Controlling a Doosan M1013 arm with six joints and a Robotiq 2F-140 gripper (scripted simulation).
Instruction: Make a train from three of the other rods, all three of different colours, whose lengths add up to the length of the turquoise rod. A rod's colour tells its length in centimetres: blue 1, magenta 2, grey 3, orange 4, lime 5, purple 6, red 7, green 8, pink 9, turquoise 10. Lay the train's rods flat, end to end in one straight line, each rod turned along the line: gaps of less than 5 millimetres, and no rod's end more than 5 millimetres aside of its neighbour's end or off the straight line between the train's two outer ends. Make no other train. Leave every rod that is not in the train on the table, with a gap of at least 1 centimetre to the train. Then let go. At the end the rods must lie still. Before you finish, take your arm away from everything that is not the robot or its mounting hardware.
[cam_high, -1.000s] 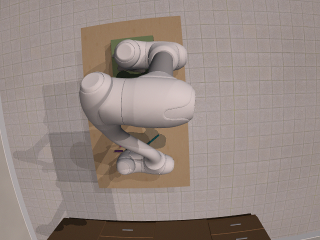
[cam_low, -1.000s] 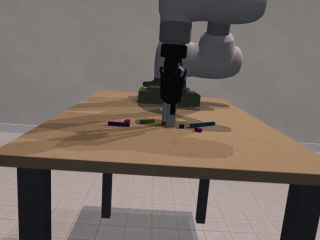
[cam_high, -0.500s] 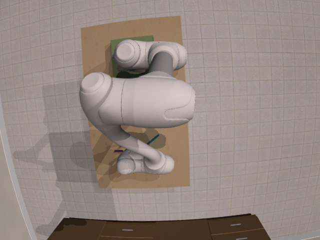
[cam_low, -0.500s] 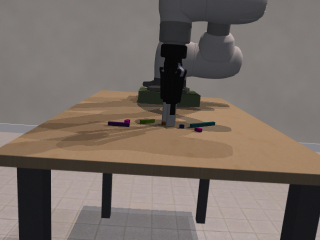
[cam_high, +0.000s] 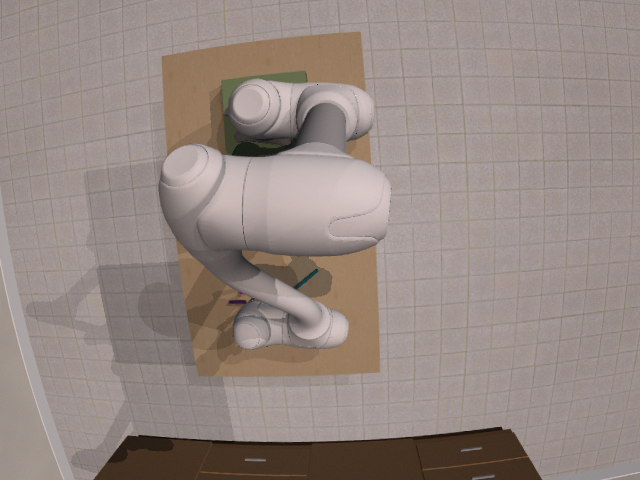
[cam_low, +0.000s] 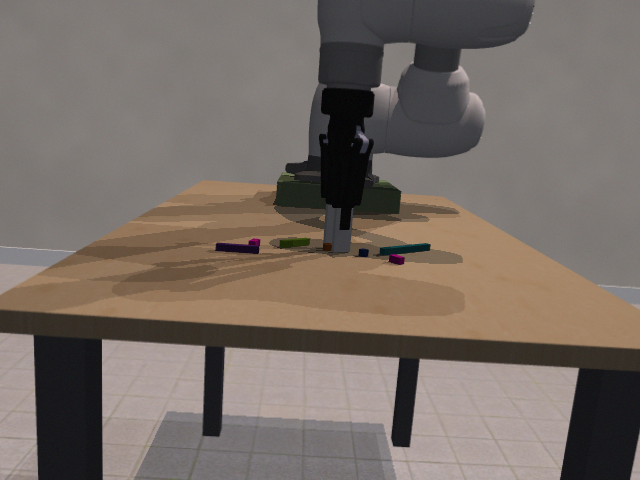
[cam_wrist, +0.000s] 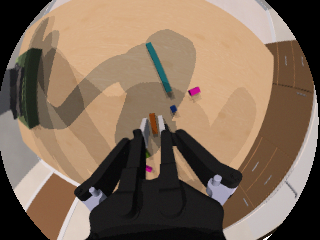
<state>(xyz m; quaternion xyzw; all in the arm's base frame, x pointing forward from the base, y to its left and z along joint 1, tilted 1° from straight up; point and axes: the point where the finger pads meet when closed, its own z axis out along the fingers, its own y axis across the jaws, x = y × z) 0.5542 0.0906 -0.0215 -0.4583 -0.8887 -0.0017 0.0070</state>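
The orange rod lies 3 cm below my hand. Also, from my hand: blue rod: 4 cm to the left, 3 cm below, 2 cm ahead; lime rod: 6 cm to the right, 3 cm below; turquoise rod: 10 cm to the left, 4 cm behind, 3 cm below.
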